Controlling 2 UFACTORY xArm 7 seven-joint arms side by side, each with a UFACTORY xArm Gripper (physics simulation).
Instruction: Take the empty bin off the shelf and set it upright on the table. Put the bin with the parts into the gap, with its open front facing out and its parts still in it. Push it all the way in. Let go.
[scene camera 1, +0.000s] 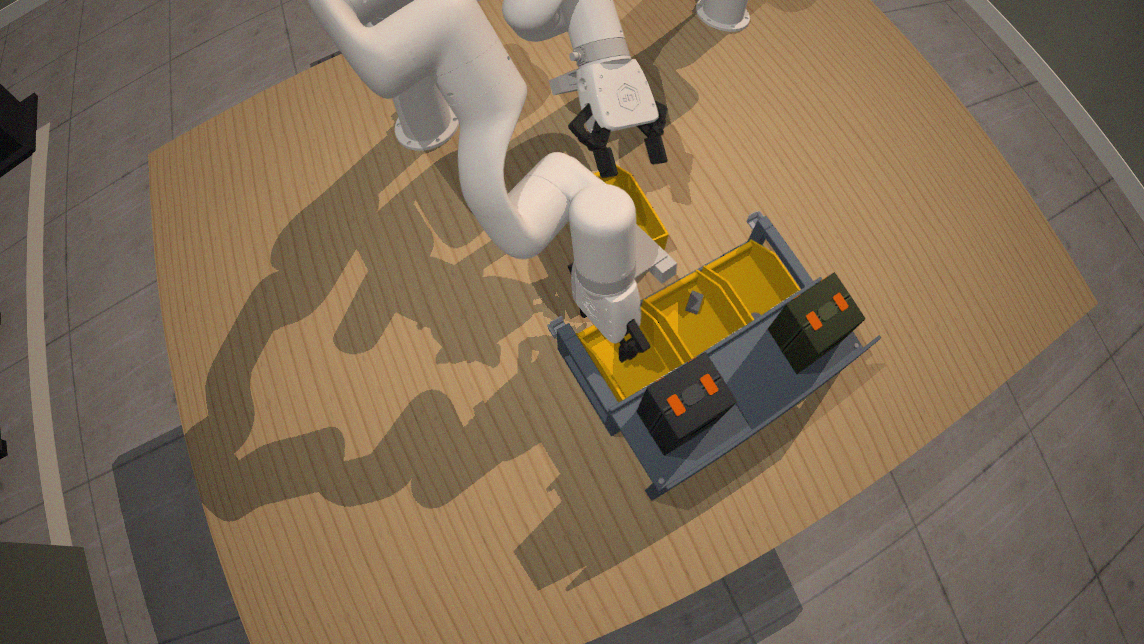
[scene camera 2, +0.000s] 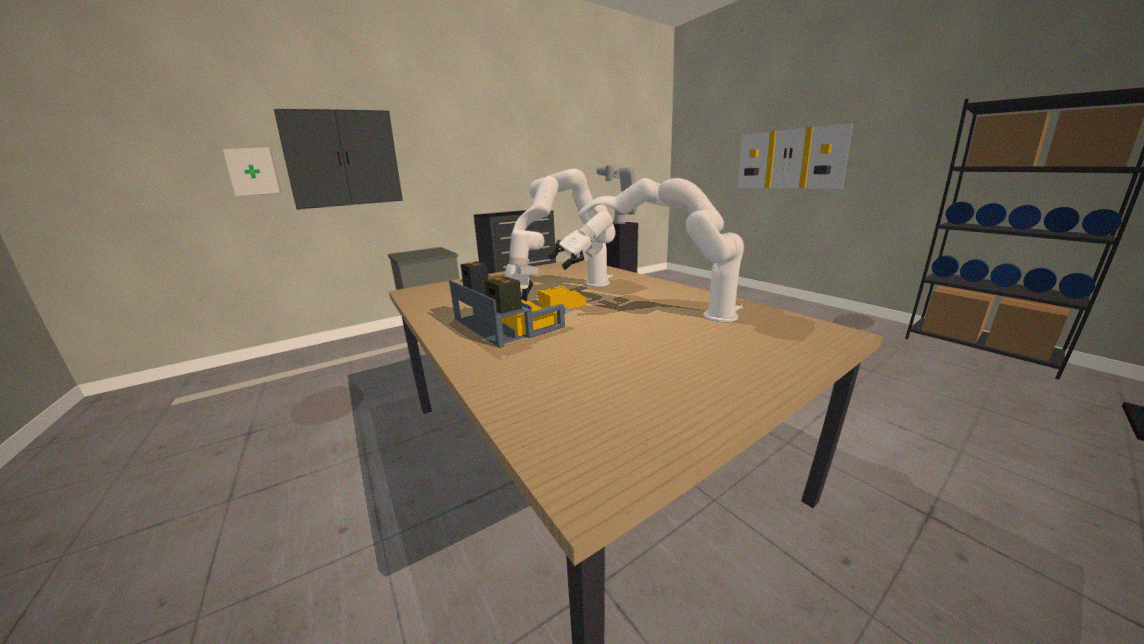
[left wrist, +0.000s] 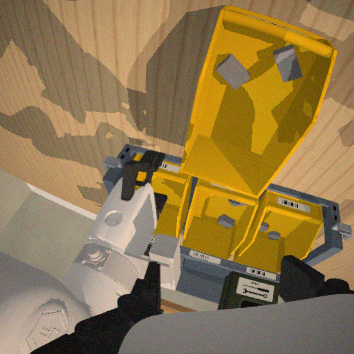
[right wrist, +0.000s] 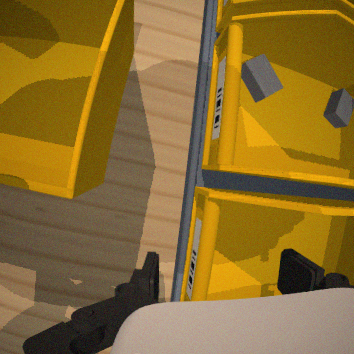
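Seen in the pictures: left gripper, fingertip midpoint: (scene camera 1: 635, 169) (scene camera 2: 556, 262) (left wrist: 221, 279); right gripper, fingertip midpoint: (scene camera 1: 609, 333) (left wrist: 157, 175) (right wrist: 220, 271); left arm's base, origin of the base link: (scene camera 1: 722, 14) (scene camera 2: 720, 316); right arm's base, origin of the base link: (scene camera 1: 427, 125) (scene camera 2: 597, 283).
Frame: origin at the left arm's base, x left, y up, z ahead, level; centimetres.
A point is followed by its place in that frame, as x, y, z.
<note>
The empty yellow bin (scene camera 1: 598, 352) @(-48.7, 0.9, 69.6) (left wrist: 172, 197) @(-42.1, 0.9, 76.2) (right wrist: 250, 240) @(-44.2, 0.9, 70.5) sits in the end slot of the grey-blue shelf (scene camera 1: 589, 382) @(-51.8, 8.5, 75.7) (scene camera 2: 475, 313) @(-44.6, 1.8, 85.0) (left wrist: 332, 235) @(-19.5, 6.6, 57.3). My right gripper (scene camera 1: 611, 329) @(-46.7, 3.0, 67.8) (right wrist: 220, 271) @(-46.7, 3.0, 67.8) is open over it; in the right wrist view its fingers stand apart on either side of the bin's front wall, touching neither side that I can see. The loose yellow bin (scene camera 1: 646, 214) @(-35.8, 4.3, 50.6) (scene camera 2: 560, 298) @(-35.3, 5.5, 51.7) (left wrist: 255, 110) @(-39.3, 0.3, 50.5) (right wrist: 60, 65) @(-37.6, 0.3, 51.8) stands upright on the table beside the shelf, with grey parts (left wrist: 233, 71) @(-44.0, 1.8, 46.8) in it. My left gripper (scene camera 1: 632, 157) @(-39.2, 19.5, 51.4) (scene camera 2: 566, 254) @(-39.2, 19.5, 51.4) (left wrist: 221, 279) @(-39.2, 19.5, 51.4) is open above this bin.
A middle bin (scene camera 1: 688, 320) @(-34.0, 0.9, 68.1) (left wrist: 215, 225) @(-30.4, 1.3, 78.8) and another end bin (scene camera 1: 752, 280) @(-21.3, 0.9, 64.2) (left wrist: 285, 230) @(-18.5, 0.9, 69.4), both with grey parts, fill the neighbouring slots. A black case (scene camera 1: 686, 406) @(-43.2, 22.2, 84.8) and a green case (scene camera 1: 818, 324) @(-22.0, 19.9, 79.1) stand on the shelf's top. The right arm (scene camera 1: 602, 232) @(-48.6, 31.8, 66.2) passes close to the loose bin.
</note>
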